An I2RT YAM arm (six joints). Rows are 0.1 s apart.
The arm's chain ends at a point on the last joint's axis. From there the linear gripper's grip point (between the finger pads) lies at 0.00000 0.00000 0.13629 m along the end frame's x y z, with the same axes.
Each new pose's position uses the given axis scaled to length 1; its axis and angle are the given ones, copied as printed.
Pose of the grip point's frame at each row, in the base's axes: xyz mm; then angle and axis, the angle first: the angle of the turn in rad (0 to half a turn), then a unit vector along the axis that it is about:
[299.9 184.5 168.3 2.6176 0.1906 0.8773 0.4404]
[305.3 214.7 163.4 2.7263 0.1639 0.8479 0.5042]
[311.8 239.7 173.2 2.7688 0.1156 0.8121 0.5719]
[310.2 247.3 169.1 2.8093 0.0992 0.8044 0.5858]
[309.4 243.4 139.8 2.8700 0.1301 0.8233 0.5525]
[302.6 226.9 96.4 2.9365 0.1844 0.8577 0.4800]
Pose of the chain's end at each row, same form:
[218.7 99.2 237.0 2.6176 0.1906 0.8773 0.4404]
[237.1 112.1 221.8 2.7263 0.1639 0.8479 0.5042]
[254.1 123.2 214.0 2.7688 0.1156 0.8121 0.5719]
[259.0 126.8 207.0 2.8093 0.0992 0.8044 0.5858]
[260.1 126.4 189.4 2.8700 0.1301 0.8233 0.5525]
[254.9 121.0 167.7 2.9365 0.1844 0.8577 0.4800]

